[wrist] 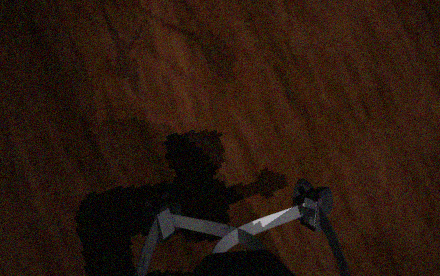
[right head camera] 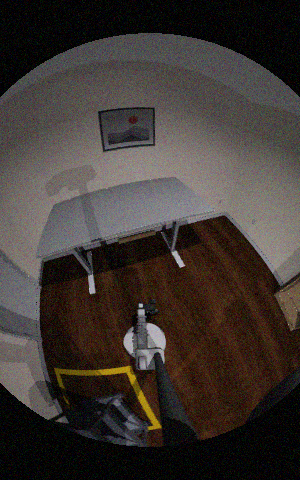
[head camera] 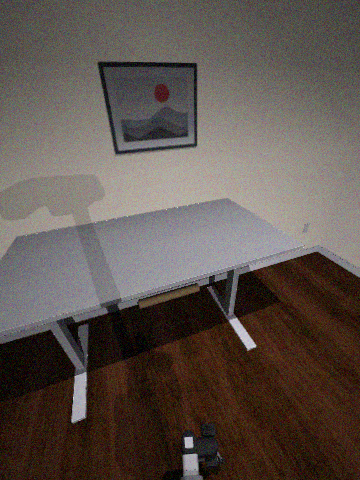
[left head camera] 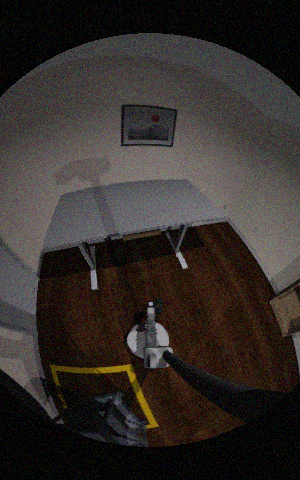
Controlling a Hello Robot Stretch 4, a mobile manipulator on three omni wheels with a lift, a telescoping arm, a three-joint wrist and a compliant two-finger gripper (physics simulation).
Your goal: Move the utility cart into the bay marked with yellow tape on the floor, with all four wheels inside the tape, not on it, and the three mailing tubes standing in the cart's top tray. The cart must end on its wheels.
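The yellow tape of the bay shows at the lower left of both side head views. A dark grey angular shape covers its lower part; I cannot tell whether this is the cart. The three mailing tubes cannot be made out. My gripper is open in the wrist view, above the dark wooden floor, with no object between its fingers. The gripper end of my arm reaches past a white round disc, toward the table, to the right of the bay.
A long grey table stands along the wall. Its white feet stick out on the floor. A tan bar is under its front edge. A tan box-like object is at the far right.
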